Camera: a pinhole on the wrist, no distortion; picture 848 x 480 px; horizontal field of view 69.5 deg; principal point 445.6 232.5 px. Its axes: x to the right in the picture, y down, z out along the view. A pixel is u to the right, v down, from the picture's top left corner.
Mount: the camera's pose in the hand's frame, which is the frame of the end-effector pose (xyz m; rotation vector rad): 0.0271 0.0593 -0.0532 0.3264 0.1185 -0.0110
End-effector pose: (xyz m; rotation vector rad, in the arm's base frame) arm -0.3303 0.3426 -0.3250 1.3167 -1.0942 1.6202
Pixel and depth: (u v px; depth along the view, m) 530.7 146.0 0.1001
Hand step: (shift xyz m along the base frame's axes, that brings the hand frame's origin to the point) -0.0106 -0.0352 0.0525
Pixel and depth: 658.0 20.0 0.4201
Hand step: 0.2507 -0.1798 0.2717
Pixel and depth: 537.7 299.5 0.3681
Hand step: 0.0947 -0.2690 0.1561
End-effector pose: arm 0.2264 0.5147 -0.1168 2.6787 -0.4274 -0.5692
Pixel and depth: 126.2 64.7 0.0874
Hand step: -0.0213 -0.0117 -0.0164
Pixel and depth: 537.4 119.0 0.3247
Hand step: 0.0186 -0.0157 -0.2713
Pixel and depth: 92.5 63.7 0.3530
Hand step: -0.2081 0.1028 -0.2466
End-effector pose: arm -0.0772 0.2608 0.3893 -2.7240 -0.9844 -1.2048
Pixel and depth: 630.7 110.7 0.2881
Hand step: 0.1521 0.1947 -0.0570
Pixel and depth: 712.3 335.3 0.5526
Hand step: 0.4650 0.3175 -0.1140
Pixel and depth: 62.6 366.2 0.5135
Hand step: 0.2172 -0.0005 -0.5093
